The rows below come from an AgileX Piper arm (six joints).
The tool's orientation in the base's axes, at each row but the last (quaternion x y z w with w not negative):
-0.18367, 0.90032, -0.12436, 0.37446
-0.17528, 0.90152, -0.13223, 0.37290
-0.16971, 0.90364, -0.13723, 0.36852
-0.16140, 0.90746, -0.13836, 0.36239
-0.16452, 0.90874, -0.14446, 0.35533
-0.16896, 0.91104, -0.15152, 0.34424
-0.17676, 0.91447, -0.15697, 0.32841
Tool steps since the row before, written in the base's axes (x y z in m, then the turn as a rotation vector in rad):
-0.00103, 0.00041, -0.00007, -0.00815, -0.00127, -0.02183
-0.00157, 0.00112, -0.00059, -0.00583, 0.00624, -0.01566
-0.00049, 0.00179, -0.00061, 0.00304, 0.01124, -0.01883
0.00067, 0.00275, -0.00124, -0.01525, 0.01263, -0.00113
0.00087, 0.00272, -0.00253, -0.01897, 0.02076, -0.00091
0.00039, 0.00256, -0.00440, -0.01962, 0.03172, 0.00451
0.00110, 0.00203, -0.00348, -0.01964, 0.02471, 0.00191
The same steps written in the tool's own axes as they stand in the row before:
0.00054, 0.00064, -0.00073, 0.01957, 0.00868, 0.00927
0.00094, 0.00157, -0.00084, 0.01107, 0.01269, 0.00590
-0.00002, 0.00195, -0.00015, 0.00504, 0.01657, 0.01379
-0.00078, 0.00283, 0.00097, 0.00618, 0.01484, -0.01162
-0.00018, 0.00325, 0.00199, 0.00536, 0.02284, -0.01553
0.00120, 0.00394, 0.00301, -0.00182, 0.03068, -0.02161
0.00024, 0.00296, 0.00293, 0.00260, 0.02550, -0.01852

